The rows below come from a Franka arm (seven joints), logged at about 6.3 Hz.
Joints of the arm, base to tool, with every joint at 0 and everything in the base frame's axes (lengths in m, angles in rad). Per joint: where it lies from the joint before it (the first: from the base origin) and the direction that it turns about. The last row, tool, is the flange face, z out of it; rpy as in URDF.
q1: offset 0 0 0.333 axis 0 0 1
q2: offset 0 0 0 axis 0 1 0
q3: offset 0 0 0.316 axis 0 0 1
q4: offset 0.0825 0 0 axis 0 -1 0
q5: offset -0.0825 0 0.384 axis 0 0 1
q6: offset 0 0 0 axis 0 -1 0
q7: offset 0.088 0 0 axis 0 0 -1
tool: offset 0 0 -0.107 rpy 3.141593 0 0
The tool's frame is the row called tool.
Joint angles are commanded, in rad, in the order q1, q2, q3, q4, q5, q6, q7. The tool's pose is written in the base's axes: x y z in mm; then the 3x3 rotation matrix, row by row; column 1 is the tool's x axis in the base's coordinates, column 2 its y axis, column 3 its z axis. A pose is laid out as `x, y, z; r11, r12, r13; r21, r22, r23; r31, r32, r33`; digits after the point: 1 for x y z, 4 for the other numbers.
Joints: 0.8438, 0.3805, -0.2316, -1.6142, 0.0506, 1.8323, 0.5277
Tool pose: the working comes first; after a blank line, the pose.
Where each joint sits with the arm in this pose, in the base's axes (m; each line is computed from the numbers above, not from the rounded line before):
q1: 0.0000 0.0000 0.3330
q2: 0.0000 0.0000 0.3330
q3: 0.0780 0.0877 0.6264
q4: 0.1417 0.1308 0.5966
q5: 0.4569 0.3514 0.5177
q6: 0.4569 0.3514 0.5177
q7: 0.5286 0.4007 0.5044
the tool: 0.5177 0.3881 0.3987

517.7, 388.1, 398.7; 0.9913, 0.0827, -0.1022; 0.0705, -0.9905, -0.1181; -0.1110, 0.1098, -0.9877
